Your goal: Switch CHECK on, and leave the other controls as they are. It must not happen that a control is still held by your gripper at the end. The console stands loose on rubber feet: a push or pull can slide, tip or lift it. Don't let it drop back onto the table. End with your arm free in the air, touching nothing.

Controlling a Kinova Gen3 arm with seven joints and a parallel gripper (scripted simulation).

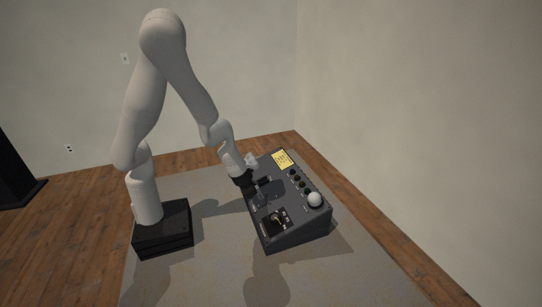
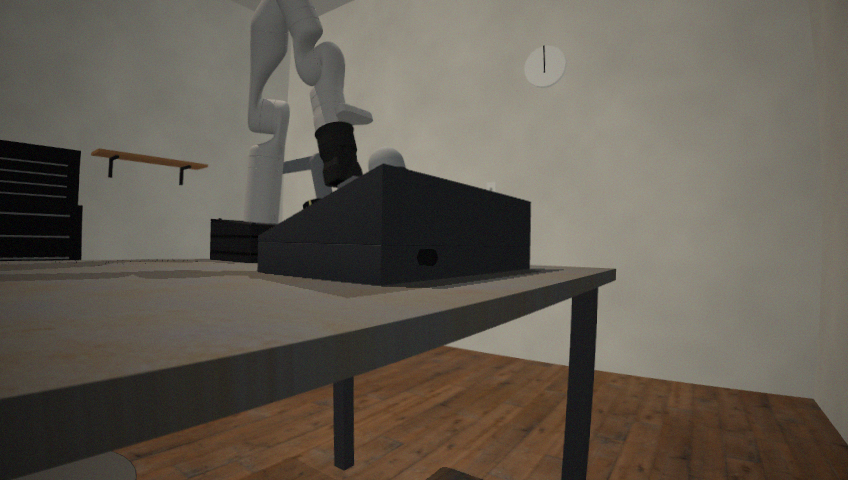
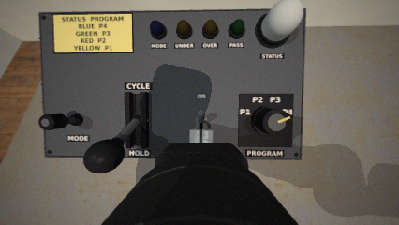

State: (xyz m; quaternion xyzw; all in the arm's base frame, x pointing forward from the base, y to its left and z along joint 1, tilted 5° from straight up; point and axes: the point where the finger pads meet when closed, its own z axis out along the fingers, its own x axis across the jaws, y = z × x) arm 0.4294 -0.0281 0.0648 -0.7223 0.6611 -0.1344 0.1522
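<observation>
My gripper is now 30 mm short of the check toggle and 30 mm above it. From my hand the other things lie so: program dial (130 mm to the right, 40 mm ahead, 30 mm below); dark console (60 mm to the left, 50 mm below, 50 mm ahead); black-knobbed cycle lever (120 mm to the left, 10 mm below, 10 mm behind).
</observation>
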